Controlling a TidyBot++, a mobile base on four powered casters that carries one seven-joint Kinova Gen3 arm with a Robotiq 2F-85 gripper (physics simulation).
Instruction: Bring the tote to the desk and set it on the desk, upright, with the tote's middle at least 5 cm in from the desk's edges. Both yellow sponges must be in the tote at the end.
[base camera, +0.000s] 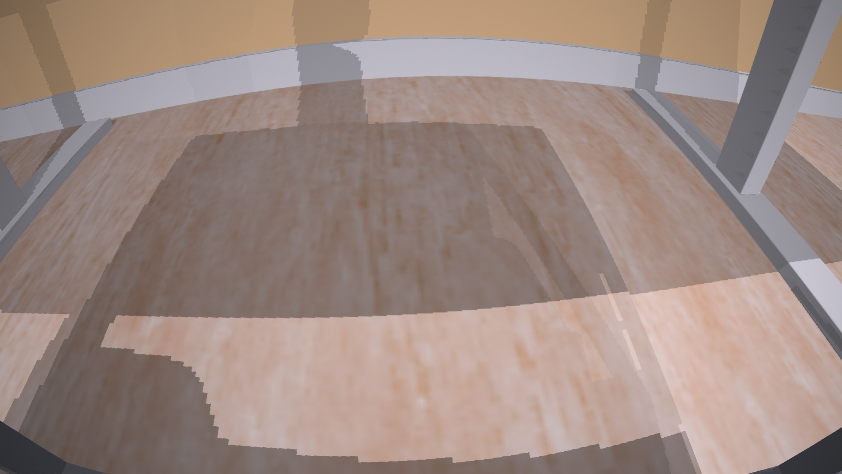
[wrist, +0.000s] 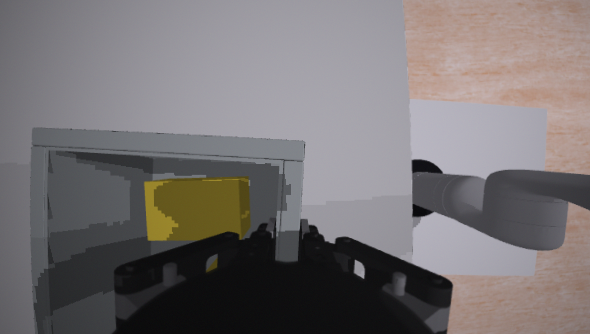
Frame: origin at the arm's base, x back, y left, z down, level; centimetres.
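Seen in the pictures: gripper, fingertip midpoint: (wrist: 288, 230); arm's base, origin of the base link: (wrist: 419, 188).
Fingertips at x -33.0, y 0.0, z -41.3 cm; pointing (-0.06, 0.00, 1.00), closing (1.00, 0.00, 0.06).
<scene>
Pixels of each thing's top centre, then the offset from my fingertips to it. "spot": a spot on its surface instead. Level surfaces: height alone.
- grey tote, surface spot: (wrist: 165, 142) spot: dz -3.4, dx -8.3, dy -6.4 cm
- yellow sponge, middle of its top: (wrist: 189, 211) dz +3.5, dx -10.3, dy -0.1 cm
- pale grey desk top, its level: dz +8.9 cm
- wood floor, its level: dz +80.9 cm
- grey desk leg, surface spot: (base camera: 771, 88) spot: dz +60.9, dx -26.4, dy -50.2 cm
The grey tote (wrist: 165, 142) is in the lower left of the wrist view, with its open top facing the camera. My gripper (wrist: 288, 230) is shut on the tote's right wall, one finger inside and one outside. A yellow sponge (wrist: 195, 210) lies inside the tote near that wall. A small yellow patch also shows through the gripper's left linkage; whether it is the second sponge I cannot tell. The pale grey desk top (wrist: 225, 65) is beneath the tote, its edge to the right of the tote. Whether the tote touches the desk I cannot tell. The tote's near part is hidden.
Right of the desk edge, the wrist view shows my white base (wrist: 500, 135) and grey arm (wrist: 525, 220) over the wood floor (wrist: 500, 50). In the base camera, a grey desk leg (base camera: 771, 88) rises at the right, a foot bar (base camera: 70, 161) lies left, and a wall (base camera: 471, 17) stands behind.
</scene>
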